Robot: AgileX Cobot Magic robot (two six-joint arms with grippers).
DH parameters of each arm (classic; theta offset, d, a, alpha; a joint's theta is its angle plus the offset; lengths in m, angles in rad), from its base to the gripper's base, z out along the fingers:
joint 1: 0 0.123 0 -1.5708
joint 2: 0.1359 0 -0.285 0
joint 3: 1.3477 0 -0.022 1.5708
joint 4: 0 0.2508 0 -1.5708
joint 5: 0 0 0.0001 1.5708
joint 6: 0 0.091 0 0
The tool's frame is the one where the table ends.
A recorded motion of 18 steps. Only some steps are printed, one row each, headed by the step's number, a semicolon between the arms.
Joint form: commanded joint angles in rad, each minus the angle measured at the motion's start. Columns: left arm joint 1, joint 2, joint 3, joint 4, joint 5, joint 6; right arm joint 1, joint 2, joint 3, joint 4, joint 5, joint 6.
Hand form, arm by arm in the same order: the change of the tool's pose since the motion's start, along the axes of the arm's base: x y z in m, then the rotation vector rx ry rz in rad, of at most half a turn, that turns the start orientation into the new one. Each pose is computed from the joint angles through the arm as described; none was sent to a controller.
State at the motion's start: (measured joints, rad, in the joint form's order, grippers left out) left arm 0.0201 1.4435 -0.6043 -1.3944 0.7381 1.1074; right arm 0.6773 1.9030 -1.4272 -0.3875 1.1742 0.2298
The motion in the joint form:
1: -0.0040 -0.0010 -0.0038 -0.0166 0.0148 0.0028; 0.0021 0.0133 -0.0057 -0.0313 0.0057 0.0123
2: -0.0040 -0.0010 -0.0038 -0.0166 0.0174 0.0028; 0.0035 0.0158 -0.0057 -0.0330 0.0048 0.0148
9: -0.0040 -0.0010 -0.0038 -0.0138 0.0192 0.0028; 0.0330 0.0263 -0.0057 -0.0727 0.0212 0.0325
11: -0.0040 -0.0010 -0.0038 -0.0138 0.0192 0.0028; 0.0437 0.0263 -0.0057 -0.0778 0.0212 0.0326
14: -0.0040 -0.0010 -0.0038 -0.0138 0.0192 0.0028; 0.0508 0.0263 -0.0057 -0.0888 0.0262 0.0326
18: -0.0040 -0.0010 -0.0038 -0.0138 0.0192 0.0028; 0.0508 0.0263 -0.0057 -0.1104 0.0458 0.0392
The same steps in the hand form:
1: 0.0004 -0.0021 0.0024 -0.0207 -0.0046 -0.0050; 0.0027 0.0000 -0.0026 -0.0282 -0.0119 0.0005
2: 0.0003 -0.0023 0.0025 -0.0225 -0.0042 -0.0069; 0.0028 0.0005 -0.0035 -0.0297 -0.0122 0.0006
9: 0.0001 -0.0024 0.0024 -0.0216 -0.0038 -0.0101; -0.0014 0.0072 -0.0060 -0.0712 -0.0234 0.0231
11: 0.0001 -0.0024 0.0024 -0.0216 -0.0038 -0.0101; -0.0034 0.0103 -0.0059 -0.0746 -0.0270 0.0357
14: 0.0001 -0.0024 0.0024 -0.0216 -0.0038 -0.0101; -0.0046 0.0116 -0.0054 -0.0858 -0.0311 0.0451
18: 0.0001 -0.0024 0.0024 -0.0216 -0.0038 -0.0101; -0.0043 0.0092 -0.0045 -0.1131 -0.0351 0.0396

